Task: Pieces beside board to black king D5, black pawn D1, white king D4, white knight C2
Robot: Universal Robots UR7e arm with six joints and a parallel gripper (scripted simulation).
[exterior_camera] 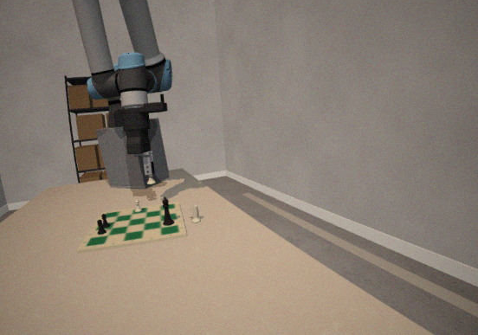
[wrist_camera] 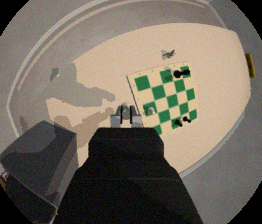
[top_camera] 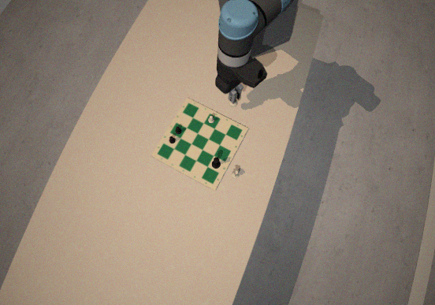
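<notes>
The black king is 180 mm ahead of my hand, 70 mm below it and 30 mm to the left of it. The rest, counted from my hand: board: 140 mm ahead, 110 mm below, 40 mm to the right; then small white piece: 90 mm below, 60 mm ahead, 40 mm to the right; then white king: 10 mm below.
</notes>
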